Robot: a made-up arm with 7 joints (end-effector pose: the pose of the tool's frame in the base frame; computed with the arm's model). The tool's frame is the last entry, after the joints. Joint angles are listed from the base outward.
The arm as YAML. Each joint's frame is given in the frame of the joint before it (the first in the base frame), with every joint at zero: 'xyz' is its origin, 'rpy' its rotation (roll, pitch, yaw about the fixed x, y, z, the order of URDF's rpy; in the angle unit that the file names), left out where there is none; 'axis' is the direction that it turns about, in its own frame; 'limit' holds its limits. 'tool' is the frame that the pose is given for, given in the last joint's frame.
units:
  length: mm
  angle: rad
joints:
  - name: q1
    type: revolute
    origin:
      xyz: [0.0, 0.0, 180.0]
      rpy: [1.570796, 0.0, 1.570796]
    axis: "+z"
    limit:
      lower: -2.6
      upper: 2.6
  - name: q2
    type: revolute
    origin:
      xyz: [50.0, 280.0, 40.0]
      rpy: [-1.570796, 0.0, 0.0]
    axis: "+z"
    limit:
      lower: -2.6
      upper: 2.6
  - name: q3
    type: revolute
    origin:
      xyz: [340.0, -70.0, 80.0]
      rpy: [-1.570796, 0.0, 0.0]
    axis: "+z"
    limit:
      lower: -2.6
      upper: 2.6
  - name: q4
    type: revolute
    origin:
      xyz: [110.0, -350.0, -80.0]
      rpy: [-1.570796, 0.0, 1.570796]
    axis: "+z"
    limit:
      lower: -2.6
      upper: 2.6
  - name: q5
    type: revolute
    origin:
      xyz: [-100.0, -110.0, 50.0]
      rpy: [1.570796, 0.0, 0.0]
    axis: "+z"
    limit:
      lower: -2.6
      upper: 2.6
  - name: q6
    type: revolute
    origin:
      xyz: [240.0, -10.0, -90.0]
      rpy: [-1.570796, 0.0, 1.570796]
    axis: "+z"
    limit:
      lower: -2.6
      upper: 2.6
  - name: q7
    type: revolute
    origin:
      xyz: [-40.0, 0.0, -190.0]
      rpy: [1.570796, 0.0, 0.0]
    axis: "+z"
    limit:
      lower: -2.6
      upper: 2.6
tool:
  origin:
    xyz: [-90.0, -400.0, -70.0]
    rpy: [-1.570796, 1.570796, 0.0]
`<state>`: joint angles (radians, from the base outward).
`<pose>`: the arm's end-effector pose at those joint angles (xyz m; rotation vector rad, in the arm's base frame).
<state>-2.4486 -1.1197 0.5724 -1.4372 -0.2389 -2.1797 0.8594</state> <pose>0.6022 -0.2838 -0.8458 -0.8933 0.4890 2.1173</pose>
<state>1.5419 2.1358 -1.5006 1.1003 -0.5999 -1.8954 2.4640</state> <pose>-0.2223 -0.5521 0.1185 -0.2569 -0.5082 2.1360</pose>
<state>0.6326 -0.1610 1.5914 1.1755 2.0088 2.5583 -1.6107</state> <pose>-0.3135 0.3077 0.9690 -0.6131 1.1297 -1.1627</pose>
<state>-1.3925 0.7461 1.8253 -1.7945 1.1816 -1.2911 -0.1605</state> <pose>-0.5161 1.0517 -0.1584 1.7959 0.6449 0.1855</pose>
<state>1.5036 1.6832 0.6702 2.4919 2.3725 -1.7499 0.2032</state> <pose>0.2555 -0.4836 -0.0309 -1.3202 -0.9813 1.6075</pose>
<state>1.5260 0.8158 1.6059 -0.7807 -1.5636 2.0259 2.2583</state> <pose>-0.1206 0.0037 1.1281 -0.4942 -1.9957 -0.6469</pose>
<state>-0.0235 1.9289 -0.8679 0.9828 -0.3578 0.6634 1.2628</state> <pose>-0.4393 0.6813 0.7480 0.8100 -0.9974 1.1316</pose>
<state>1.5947 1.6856 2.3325 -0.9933 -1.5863 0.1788 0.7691</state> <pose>0.0716 0.4259 0.4082 0.5051 -1.0624 -0.3735</pose>
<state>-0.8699 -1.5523 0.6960 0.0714 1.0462 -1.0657 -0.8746</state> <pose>0.1089 0.1814 0.9738 -2.1404 -1.0864 -1.4716</pose>
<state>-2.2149 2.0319 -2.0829 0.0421 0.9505 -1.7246 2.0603</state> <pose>-0.0567 0.1988 0.3466 1.4450 -1.2089 -0.1598</pose>
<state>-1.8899 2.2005 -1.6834 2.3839 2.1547 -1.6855 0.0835</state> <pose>-0.1408 -0.0654 0.7114 -1.8425 -2.1132 -0.9267</pose>
